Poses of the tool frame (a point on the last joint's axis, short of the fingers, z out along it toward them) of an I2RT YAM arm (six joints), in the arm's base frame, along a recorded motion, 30 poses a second.
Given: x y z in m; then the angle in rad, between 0 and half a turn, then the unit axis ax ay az.
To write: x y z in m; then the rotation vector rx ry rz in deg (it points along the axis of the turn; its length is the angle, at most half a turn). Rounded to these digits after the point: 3 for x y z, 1 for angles.
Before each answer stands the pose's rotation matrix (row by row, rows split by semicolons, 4 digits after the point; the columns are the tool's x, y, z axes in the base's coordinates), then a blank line. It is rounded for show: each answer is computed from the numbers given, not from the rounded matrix.
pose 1, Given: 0.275 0.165 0.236 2.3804 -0.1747 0.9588 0.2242
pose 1, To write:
-0.6714 -0.4434 0.5938; -0.1341 0.8607 0.4911; -0.7289 0.2501 -0.6374

0.275 0.165 0.236 -23.8 130.8 30.6
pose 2, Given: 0.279 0.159 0.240 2.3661 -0.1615 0.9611 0.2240
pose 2, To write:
-0.6694 -0.4229 0.6108; -0.1092 0.8693 0.4821; -0.7349 0.2560 -0.6281

0.279 0.159 0.240 -21.9 130.3 30.4
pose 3, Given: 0.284 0.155 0.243 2.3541 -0.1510 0.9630 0.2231
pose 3, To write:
-0.6667 -0.4061 0.6249; -0.0899 0.8762 0.4735; -0.7399 0.2595 -0.6207

0.284 0.155 0.243 -20.4 129.9 30.1
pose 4, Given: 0.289 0.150 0.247 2.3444 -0.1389 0.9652 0.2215
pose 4, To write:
-0.6659 -0.3862 0.6382; -0.0693 0.8839 0.4626; -0.7428 0.2638 -0.6154

0.289 0.150 0.247 -18.7 129.7 29.8
